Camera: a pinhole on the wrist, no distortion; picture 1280 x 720 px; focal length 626.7 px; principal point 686.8 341.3 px. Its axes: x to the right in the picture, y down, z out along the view. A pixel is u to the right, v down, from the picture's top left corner.
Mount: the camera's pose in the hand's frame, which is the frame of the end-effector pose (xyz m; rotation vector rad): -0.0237 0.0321 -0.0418 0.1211 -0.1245 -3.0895
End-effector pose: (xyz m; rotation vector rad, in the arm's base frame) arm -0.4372 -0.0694 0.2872 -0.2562 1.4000 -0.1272
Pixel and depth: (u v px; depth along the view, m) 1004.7 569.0 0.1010
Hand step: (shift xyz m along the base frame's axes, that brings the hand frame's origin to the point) 0.0430 0.0262 0.0859
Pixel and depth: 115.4 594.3 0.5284
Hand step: 0.6074 -0.1566 -0.2961
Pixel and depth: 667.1 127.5 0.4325
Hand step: 0.3487 0.2572 0.0510
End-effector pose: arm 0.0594 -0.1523 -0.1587 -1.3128 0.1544 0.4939
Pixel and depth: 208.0 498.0 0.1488
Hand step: 0.0454 0.1347 -0.0104
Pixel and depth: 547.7 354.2 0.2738
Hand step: -0.0476 0.2363 0.0107
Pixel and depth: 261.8 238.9 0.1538
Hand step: 0.0077 0.1411 -0.0608
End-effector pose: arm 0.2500 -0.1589 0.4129 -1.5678 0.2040 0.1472
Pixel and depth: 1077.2 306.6 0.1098
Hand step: -0.1057 0.0652 -0.0204
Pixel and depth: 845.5 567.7 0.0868
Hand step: -0.0497 0.0472 0.0045
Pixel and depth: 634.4 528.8 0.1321
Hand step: -0.0185 0.0943 0.0004
